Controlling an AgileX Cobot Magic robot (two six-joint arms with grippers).
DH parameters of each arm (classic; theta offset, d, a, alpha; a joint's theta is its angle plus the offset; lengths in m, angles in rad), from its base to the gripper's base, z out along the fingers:
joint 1: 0 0.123 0 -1.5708
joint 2: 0.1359 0 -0.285 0
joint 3: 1.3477 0 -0.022 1.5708
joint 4: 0 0.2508 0 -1.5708
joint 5: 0 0 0.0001 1.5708
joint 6: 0 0.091 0 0
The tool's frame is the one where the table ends.
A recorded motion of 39 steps. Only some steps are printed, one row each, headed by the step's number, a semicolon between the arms.
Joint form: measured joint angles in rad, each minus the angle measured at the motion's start. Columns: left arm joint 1, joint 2, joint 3, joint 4, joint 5, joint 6; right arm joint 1, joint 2, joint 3, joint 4, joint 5, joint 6.
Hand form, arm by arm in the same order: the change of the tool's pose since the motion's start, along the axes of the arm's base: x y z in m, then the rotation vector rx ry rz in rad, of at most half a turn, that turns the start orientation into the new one. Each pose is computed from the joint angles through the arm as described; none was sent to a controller.
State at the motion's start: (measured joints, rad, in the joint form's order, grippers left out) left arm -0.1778 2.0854 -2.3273 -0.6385 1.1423 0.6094; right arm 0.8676 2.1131 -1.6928 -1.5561 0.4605 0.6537
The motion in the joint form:
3: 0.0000 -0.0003 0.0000 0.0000 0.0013 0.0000; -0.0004 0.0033 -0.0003 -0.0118 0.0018 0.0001
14: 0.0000 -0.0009 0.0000 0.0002 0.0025 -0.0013; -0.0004 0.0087 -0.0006 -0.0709 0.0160 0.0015
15: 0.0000 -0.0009 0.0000 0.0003 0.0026 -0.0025; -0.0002 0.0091 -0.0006 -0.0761 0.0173 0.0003
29: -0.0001 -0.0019 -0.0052 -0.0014 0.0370 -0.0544; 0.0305 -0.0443 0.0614 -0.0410 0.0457 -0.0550
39: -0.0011 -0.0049 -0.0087 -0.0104 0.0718 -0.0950; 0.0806 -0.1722 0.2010 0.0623 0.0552 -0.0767
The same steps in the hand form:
3: -0.0002 0.0000 0.0001 0.0004 0.0007 -0.0007; 0.0006 0.0002 -0.0011 -0.0098 -0.0070 0.0017
14: -0.0004 0.0000 0.0003 0.0002 0.0018 -0.0006; 0.0021 0.0002 -0.0012 -0.0513 -0.0495 0.0075
15: -0.0004 0.0000 0.0003 -0.0003 0.0026 0.0000; 0.0021 0.0003 -0.0011 -0.0560 -0.0538 0.0086
29: -0.0035 -0.0003 0.0004 -0.0180 0.0564 0.0094; -0.0161 -0.0016 0.0045 -0.0962 -0.0502 0.0173
39: -0.0075 -0.0014 0.0013 -0.0351 0.1044 0.0091; -0.0534 -0.0130 0.0163 -0.0674 0.0230 0.0322

